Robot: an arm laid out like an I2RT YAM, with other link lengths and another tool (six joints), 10 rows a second.
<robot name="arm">
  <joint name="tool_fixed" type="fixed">
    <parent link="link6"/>
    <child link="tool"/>
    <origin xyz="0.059 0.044 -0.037" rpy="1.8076 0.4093 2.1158"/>
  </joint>
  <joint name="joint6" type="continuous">
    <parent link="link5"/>
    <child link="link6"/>
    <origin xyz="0.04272 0 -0.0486" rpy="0 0 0"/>
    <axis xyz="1 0 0"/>
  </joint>
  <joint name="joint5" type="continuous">
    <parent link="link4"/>
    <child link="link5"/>
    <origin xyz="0.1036 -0.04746 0.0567" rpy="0 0 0"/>
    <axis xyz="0 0 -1"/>
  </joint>
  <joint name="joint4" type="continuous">
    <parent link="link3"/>
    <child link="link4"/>
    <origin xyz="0.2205 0.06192 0.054" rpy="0 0 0"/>
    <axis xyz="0 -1 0"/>
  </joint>
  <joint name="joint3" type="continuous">
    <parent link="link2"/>
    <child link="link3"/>
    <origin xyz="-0.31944 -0.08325 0" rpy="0 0 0"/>
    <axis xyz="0 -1 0"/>
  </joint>
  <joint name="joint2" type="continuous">
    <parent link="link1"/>
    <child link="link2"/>
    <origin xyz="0.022 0.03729 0.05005" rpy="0 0 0"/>
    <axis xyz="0 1 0"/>
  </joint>
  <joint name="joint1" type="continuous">
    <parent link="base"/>
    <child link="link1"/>
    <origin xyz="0 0 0.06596" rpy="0 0 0"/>
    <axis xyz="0 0 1"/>
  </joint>
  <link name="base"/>
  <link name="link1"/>
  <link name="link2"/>
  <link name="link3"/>
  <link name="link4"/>
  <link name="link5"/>
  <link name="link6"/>
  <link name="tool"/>
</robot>
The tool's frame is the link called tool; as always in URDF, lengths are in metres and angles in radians. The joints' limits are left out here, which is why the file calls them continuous.
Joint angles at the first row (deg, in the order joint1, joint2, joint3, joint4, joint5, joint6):
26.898, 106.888, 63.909, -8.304, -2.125, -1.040
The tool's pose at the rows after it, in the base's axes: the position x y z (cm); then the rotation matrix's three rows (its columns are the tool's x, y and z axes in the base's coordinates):
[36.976, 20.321, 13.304], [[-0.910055, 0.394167, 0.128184], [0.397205, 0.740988, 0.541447], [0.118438, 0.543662, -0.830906]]
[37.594, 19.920, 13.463], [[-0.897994, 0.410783, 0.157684], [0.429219, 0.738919, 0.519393], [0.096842, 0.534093, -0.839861]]
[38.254, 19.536, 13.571], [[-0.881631, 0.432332, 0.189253], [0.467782, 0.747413, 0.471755], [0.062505, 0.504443, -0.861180]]
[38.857, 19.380, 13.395], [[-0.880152, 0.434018, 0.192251], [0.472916, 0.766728, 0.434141], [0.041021, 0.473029, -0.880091]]
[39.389, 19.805, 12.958], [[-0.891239, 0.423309, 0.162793], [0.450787, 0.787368, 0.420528], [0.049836, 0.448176, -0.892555]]
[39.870, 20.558, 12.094], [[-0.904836, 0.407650, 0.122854], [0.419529, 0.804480, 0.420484], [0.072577, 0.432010, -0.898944]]
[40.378, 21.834, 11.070], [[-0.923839, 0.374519, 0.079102], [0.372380, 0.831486, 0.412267], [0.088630, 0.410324, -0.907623]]
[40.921, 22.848, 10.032], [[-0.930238, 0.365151, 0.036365], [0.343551, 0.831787, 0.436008], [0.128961, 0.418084, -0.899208]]
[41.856, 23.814, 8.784], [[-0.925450, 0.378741, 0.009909], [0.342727, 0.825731, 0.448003], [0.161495, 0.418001, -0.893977]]
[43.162, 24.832, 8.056], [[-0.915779, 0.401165, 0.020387], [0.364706, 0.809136, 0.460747], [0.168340, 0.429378, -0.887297]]
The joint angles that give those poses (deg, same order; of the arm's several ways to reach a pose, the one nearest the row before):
27.158, 107.684, 65.725, -9.969, -0.384, -1.746
26.764, 107.798, 66.547, -10.484, 1.667, -1.458
26.784, 108.185, 68.203, -12.260, 5.284, -1.422
26.806, 109.343, 70.253, -14.034, 7.176, -2.603
27.026, 111.467, 73.089, -16.172, 6.840, -3.943
27.395, 114.175, 75.630, -17.464, 5.535, -5.049
28.446, 117.497, 78.999, -18.980, 4.546, -6.773
28.653, 120.547, 81.514, -19.486, 1.963, -6.822
28.794, 124.183, 84.860, -20.362, 0.782, -5.870
28.982, 127.160, 88.244, -20.478, 0.967, -3.998

